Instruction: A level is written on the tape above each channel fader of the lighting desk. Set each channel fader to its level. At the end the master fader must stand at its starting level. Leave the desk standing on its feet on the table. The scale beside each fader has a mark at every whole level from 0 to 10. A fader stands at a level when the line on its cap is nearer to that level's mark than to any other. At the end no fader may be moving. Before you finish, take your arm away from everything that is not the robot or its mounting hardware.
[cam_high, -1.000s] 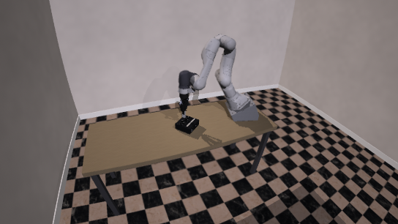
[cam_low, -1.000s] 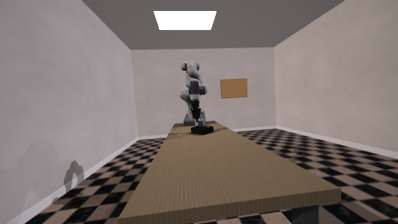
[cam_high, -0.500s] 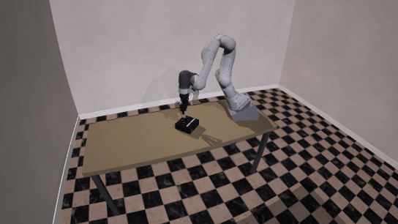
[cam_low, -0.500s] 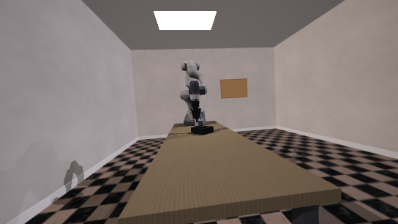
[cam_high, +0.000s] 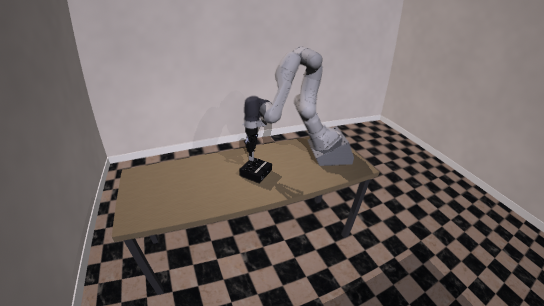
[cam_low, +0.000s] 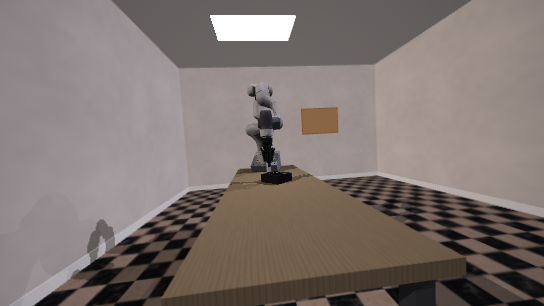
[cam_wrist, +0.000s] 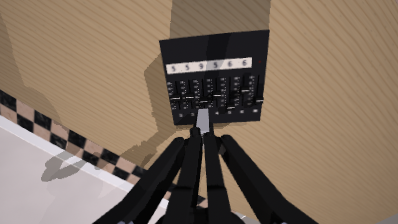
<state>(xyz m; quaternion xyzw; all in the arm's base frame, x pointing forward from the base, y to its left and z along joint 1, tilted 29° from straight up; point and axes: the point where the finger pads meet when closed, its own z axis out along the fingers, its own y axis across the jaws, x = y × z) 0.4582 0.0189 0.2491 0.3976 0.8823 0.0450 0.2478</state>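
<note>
Now: hand 40 mm above the channel fader cap, 20 mm to the right of it and 10 mm past it. Also, from my hand: master fader: 70 mm to the left, 60 mm ahead, 40 mm below.
</note>
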